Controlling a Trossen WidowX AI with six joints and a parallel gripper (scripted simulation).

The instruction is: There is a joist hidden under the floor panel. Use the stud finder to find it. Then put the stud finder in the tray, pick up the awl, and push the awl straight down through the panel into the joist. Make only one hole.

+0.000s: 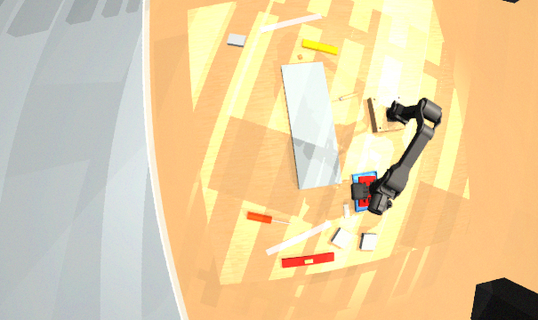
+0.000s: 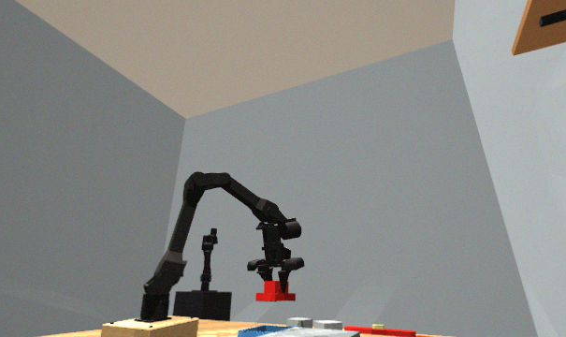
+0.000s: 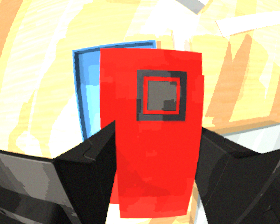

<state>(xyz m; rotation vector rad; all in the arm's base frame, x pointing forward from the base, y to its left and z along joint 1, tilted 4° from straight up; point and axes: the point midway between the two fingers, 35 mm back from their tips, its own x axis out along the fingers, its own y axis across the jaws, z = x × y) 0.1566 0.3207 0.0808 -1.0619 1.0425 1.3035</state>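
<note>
My gripper tip is now 11 cm above the blue tray and 3 cm past it. The rest, counted from my gripper tip: white piece 12 cm below, 8 cm to the left, 6 cm ahead; then red stud finder 2 cm above, 1 cm to the left; then red level 30 cm to the left, 22 cm ahead, 11 cm below.
</note>
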